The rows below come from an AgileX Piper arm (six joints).
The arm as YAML. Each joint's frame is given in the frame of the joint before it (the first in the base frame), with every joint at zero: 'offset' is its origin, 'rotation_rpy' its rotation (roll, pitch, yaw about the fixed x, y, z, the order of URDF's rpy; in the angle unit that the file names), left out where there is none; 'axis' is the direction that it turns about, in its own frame. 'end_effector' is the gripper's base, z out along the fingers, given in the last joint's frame.
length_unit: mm
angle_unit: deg
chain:
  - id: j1
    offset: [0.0, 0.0, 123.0]
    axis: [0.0, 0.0, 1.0]
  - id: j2
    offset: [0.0, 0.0, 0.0]
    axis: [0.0, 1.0, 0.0]
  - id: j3
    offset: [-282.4, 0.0, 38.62]
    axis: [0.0, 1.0, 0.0]
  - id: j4
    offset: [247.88, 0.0, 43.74]
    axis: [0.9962, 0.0, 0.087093]
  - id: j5
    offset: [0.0, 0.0, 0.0]
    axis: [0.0, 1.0, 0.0]
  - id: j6
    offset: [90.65, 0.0, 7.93]
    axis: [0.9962, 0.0, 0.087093]
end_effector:
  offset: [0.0, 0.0, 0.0]
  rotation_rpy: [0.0, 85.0, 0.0]
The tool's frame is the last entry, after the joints.
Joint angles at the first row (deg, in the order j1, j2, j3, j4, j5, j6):
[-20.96 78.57 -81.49 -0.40 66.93 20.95]
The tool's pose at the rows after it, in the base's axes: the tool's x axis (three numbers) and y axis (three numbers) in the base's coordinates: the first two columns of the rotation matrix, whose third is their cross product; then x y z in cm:
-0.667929 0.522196 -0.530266 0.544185 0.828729 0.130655 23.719 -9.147 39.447
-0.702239 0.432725 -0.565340 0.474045 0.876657 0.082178 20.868 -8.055 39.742
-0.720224 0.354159 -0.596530 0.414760 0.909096 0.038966 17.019 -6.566 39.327
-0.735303 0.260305 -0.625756 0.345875 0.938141 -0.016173 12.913 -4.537 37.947
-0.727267 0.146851 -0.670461 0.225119 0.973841 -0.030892 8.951 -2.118 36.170
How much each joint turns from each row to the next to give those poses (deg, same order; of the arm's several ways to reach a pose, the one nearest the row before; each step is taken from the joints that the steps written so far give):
[0.00 -4.13 2.03 0.00 0.00 -6.39]
[0.00 -6.30 4.55 0.00 0.00 -5.61]
[0.05 -8.73 6.87 0.00 0.00 -4.57]
[3.00 -10.29 8.31 -1.97 0.00 -2.22]
[7.87 -11.21 7.88 -1.23 0.00 0.27]

